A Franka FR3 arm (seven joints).
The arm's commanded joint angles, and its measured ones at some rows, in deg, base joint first. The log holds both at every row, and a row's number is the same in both.
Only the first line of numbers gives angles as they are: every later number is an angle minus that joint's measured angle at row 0.
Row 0, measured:
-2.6, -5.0, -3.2, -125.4, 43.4, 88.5, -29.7
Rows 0 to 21, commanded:
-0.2, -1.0, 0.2, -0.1, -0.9, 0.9, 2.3
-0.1, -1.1, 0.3, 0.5, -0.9, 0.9, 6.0
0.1, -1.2, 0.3, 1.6, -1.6, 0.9, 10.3
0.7, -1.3, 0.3, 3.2, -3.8, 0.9, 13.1
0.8, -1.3, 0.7, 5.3, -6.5, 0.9, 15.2
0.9, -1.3, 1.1, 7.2, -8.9, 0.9, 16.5
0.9, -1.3, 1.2, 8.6, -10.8, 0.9, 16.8
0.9, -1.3, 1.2, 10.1, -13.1, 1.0, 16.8
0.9, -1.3, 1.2, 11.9, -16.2, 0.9, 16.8
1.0, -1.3, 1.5, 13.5, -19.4, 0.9, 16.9
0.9, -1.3, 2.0, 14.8, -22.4, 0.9, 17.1
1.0, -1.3, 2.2, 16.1, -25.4, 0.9, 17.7
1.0, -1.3, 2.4, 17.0, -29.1, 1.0, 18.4
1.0, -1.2, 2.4, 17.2, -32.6, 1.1, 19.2
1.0, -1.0, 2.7, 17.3, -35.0, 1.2, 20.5
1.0, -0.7, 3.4, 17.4, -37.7, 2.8, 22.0
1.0, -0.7, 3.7, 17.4, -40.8, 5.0, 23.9
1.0, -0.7, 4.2, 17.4, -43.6, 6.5, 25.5
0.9, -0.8, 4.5, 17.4, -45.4, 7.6, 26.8
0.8, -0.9, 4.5, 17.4, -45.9, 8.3, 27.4
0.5, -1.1, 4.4, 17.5, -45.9, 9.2, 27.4
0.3, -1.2, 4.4, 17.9, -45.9, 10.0, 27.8
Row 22, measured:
0.7, -1.2, 4.2, 16.6, -44.2, 8.0, 25.7
